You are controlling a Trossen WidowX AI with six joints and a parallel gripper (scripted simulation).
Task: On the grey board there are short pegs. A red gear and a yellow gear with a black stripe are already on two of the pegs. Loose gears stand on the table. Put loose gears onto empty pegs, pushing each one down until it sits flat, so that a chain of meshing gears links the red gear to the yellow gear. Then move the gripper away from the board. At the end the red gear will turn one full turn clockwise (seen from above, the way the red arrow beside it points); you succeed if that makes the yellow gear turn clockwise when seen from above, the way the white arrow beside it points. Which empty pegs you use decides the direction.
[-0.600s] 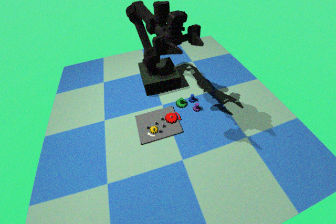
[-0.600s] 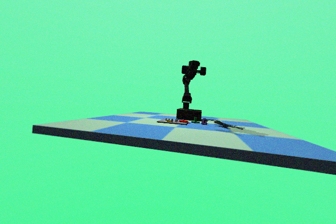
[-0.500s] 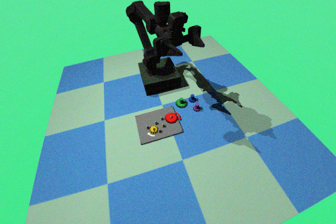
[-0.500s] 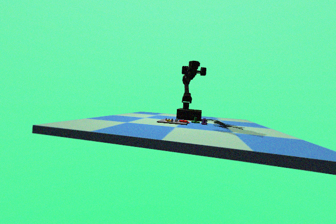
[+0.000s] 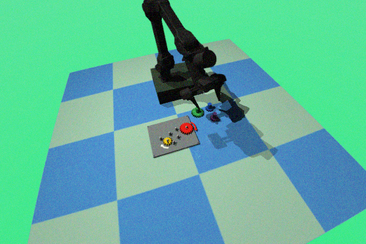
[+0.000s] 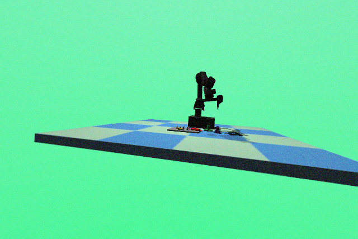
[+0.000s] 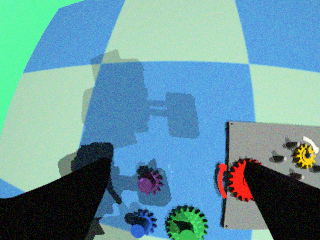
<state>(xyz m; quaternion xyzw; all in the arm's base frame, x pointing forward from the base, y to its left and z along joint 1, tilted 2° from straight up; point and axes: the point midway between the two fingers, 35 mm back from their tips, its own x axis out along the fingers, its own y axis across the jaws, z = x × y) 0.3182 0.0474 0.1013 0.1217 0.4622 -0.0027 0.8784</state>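
Right now my gripper tip is 140 mm above the green gear and 100 mm past it. Round my gripper tip: red arrow 150 mm below, 60 mm to the right, 30 mm behind; then red gear 140 mm below, 100 mm to the right, 30 mm behind; then purple gear 140 mm below, 60 mm to the left, 20 mm behind.
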